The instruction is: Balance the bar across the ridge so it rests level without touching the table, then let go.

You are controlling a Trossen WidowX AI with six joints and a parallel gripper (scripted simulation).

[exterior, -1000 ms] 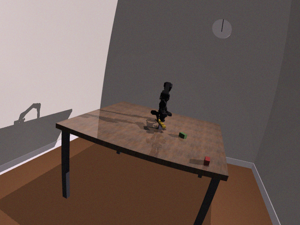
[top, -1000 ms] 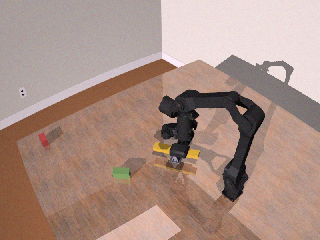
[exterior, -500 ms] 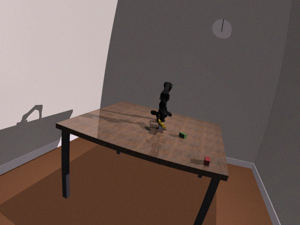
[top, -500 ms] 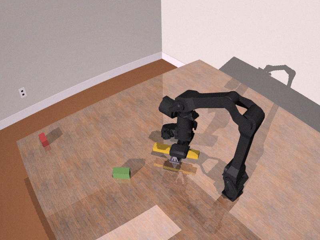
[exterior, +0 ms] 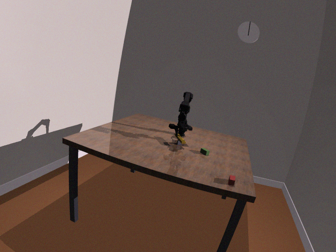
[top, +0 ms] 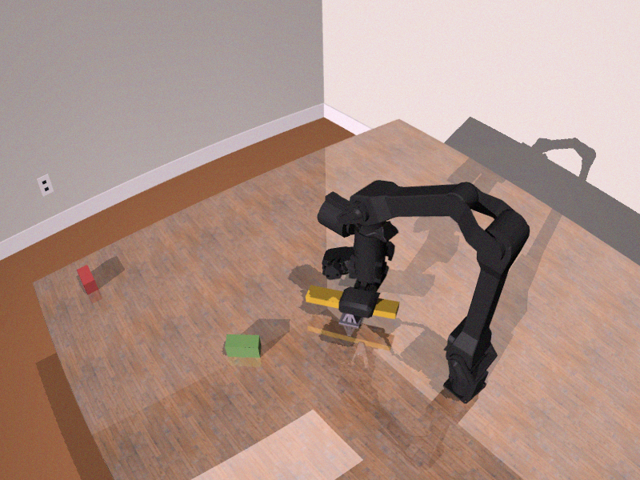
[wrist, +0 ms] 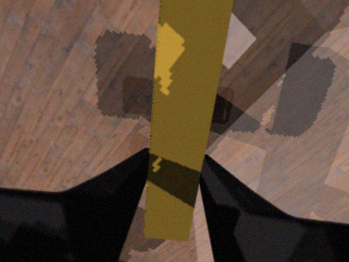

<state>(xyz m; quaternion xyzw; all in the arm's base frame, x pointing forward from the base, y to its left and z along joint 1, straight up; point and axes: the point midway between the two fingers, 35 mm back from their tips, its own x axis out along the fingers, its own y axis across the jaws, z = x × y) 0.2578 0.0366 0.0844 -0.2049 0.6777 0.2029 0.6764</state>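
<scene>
My gripper tip is 20 mm to the right of the yellow bar and 20 mm short of it. Round my gripper tip: red block: 480 mm ahead, 460 mm to the left, 30 mm below; then green block: 240 mm to the left, 90 mm ahead, 30 mm below.
</scene>
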